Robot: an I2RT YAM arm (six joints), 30 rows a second.
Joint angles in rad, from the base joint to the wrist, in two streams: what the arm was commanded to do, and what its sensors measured. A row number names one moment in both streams.
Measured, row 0: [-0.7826 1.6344 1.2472 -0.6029 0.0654 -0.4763]
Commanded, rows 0 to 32: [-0.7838 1.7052 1.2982 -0.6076 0.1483 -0.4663]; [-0.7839 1.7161 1.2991 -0.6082 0.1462 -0.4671]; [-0.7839 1.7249 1.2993 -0.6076 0.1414 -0.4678]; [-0.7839 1.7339 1.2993 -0.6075 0.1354 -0.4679]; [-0.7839 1.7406 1.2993 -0.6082 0.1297 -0.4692]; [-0.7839 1.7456 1.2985 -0.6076 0.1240 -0.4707]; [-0.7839 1.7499 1.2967 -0.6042 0.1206 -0.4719]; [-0.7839 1.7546 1.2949 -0.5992 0.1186 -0.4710]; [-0.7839 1.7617 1.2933 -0.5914 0.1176 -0.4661]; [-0.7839 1.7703 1.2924 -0.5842 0.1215 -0.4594]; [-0.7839 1.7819 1.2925 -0.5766 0.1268 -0.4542]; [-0.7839 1.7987 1.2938 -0.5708 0.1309 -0.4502]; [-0.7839 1.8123 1.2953 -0.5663 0.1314 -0.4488]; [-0.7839 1.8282 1.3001 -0.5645 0.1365 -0.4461]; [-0.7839 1.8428 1.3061 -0.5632 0.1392 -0.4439]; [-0.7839 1.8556 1.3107 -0.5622 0.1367 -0.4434]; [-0.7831 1.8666 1.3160 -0.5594 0.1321 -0.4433]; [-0.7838 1.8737 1.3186 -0.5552 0.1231 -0.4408]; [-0.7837 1.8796 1.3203 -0.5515 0.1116 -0.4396]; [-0.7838 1.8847 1.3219 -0.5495 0.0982 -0.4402]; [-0.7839 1.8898 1.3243 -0.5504 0.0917 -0.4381]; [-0.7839 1.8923 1.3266 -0.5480 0.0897 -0.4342]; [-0.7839 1.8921 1.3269 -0.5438 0.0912 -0.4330]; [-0.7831 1.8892 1.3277 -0.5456 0.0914 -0.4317]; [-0.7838 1.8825 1.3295 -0.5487 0.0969 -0.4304]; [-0.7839 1.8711 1.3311 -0.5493 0.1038 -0.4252]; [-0.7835 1.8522 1.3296 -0.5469 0.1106 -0.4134]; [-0.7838 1.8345 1.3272 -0.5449 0.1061 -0.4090]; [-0.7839 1.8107 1.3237 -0.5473 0.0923 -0.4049]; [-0.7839 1.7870 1.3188 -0.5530 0.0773 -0.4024]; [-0.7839 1.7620 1.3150 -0.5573 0.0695 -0.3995]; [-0.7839 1.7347 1.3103 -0.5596 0.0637 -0.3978]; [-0.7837 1.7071 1.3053 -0.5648 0.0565 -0.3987]
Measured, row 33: [-0.7826 1.8339 1.3018 -0.5777 0.0948 -0.4244]
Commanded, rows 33 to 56: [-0.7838 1.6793 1.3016 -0.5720 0.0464 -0.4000]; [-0.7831 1.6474 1.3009 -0.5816 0.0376 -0.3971]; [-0.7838 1.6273 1.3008 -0.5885 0.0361 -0.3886]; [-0.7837 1.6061 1.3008 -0.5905 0.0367 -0.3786]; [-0.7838 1.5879 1.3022 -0.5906 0.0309 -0.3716]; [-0.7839 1.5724 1.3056 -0.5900 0.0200 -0.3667]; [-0.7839 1.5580 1.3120 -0.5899 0.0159 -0.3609]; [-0.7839 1.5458 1.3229 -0.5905 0.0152 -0.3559]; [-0.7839 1.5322 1.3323 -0.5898 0.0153 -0.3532]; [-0.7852 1.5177 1.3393 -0.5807 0.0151 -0.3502]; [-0.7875 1.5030 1.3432 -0.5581 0.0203 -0.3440]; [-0.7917 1.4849 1.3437 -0.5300 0.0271 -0.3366]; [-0.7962 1.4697 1.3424 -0.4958 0.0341 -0.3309]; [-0.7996 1.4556 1.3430 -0.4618 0.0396 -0.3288]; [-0.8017 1.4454 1.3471 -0.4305 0.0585 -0.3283]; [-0.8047 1.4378 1.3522 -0.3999 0.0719 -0.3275]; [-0.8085 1.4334 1.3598 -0.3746 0.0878 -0.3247]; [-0.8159 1.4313 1.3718 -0.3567 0.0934 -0.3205]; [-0.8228 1.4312 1.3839 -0.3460 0.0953 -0.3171]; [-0.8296 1.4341 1.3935 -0.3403 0.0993 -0.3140]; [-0.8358 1.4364 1.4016 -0.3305 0.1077 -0.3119]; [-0.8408 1.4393 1.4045 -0.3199 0.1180 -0.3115]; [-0.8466 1.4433 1.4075 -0.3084 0.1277 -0.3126]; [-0.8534 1.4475 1.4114 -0.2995 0.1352 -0.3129]
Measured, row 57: [-0.8295 1.4528 1.3773 -0.4076 0.0841 -0.3340]
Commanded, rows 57 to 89: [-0.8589 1.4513 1.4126 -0.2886 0.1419 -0.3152]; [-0.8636 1.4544 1.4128 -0.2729 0.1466 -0.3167]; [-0.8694 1.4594 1.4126 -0.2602 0.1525 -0.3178]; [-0.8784 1.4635 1.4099 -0.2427 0.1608 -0.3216]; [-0.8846 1.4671 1.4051 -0.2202 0.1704 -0.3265]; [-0.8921 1.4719 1.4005 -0.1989 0.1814 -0.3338]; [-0.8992 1.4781 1.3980 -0.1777 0.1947 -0.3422]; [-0.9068 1.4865 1.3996 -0.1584 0.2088 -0.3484]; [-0.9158 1.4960 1.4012 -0.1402 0.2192 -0.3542]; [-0.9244 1.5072 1.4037 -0.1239 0.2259 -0.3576]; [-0.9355 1.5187 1.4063 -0.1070 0.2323 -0.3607]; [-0.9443 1.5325 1.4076 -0.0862 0.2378 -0.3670]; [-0.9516 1.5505 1.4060 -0.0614 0.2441 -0.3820]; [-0.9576 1.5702 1.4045 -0.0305 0.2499 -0.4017]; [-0.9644 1.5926 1.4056 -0.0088 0.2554 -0.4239]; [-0.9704 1.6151 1.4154 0.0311 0.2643 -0.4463]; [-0.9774 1.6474 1.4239 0.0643 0.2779 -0.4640]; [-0.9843 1.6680 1.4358 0.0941 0.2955 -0.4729]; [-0.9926 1.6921 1.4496 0.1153 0.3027 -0.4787]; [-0.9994 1.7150 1.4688 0.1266 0.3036 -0.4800]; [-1.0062 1.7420 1.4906 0.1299 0.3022 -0.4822]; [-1.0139 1.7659 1.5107 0.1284 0.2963 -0.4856]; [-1.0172 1.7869 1.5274 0.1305 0.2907 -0.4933]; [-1.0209 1.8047 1.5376 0.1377 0.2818 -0.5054]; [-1.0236 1.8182 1.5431 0.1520 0.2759 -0.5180]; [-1.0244 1.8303 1.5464 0.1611 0.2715 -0.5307]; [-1.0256 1.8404 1.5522 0.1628 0.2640 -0.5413]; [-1.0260 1.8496 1.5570 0.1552 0.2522 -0.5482]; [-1.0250 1.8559 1.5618 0.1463 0.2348 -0.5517]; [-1.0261 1.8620 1.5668 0.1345 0.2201 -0.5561]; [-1.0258 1.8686 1.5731 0.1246 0.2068 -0.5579]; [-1.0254 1.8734 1.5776 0.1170 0.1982 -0.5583]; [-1.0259 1.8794 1.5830 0.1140 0.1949 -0.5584]
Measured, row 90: [-1.0256 1.8591 1.5372 0.0776 0.2440 -0.5312]
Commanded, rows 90 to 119: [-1.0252 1.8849 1.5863 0.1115 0.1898 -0.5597]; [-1.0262 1.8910 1.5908 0.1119 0.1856 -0.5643]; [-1.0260 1.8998 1.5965 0.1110 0.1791 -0.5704]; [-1.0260 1.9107 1.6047 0.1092 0.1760 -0.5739]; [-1.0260 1.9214 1.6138 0.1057 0.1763 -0.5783]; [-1.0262 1.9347 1.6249 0.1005 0.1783 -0.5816]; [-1.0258 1.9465 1.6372 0.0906 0.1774 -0.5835]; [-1.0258 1.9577 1.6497 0.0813 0.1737 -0.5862]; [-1.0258 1.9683 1.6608 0.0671 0.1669 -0.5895]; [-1.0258 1.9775 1.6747 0.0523 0.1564 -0.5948]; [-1.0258 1.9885 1.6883 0.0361 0.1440 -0.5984]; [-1.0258 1.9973 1.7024 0.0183 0.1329 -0.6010]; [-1.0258 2.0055 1.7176 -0.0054 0.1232 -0.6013]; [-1.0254 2.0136 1.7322 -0.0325 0.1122 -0.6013]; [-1.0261 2.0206 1.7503 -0.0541 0.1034 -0.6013]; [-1.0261 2.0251 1.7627 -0.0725 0.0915 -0.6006]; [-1.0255 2.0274 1.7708 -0.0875 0.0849 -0.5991]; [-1.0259 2.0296 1.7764 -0.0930 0.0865 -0.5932]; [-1.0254 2.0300 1.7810 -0.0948 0.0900 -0.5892]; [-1.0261 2.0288 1.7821 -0.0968 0.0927 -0.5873]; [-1.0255 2.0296 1.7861 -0.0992 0.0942 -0.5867]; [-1.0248 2.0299 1.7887 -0.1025 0.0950 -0.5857]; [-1.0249 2.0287 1.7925 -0.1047 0.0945 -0.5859]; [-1.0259 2.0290 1.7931 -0.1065 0.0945 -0.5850]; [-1.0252 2.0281 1.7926 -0.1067 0.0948 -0.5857]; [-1.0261 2.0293 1.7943 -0.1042 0.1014 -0.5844]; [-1.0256 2.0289 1.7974 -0.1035 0.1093 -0.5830]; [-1.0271 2.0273 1.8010 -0.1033 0.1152 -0.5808]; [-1.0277 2.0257 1.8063 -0.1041 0.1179 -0.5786]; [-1.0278 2.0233 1.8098 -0.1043 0.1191 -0.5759]
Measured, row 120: [-1.0256 2.0216 1.7676 -0.1101 0.1116 -0.5926]
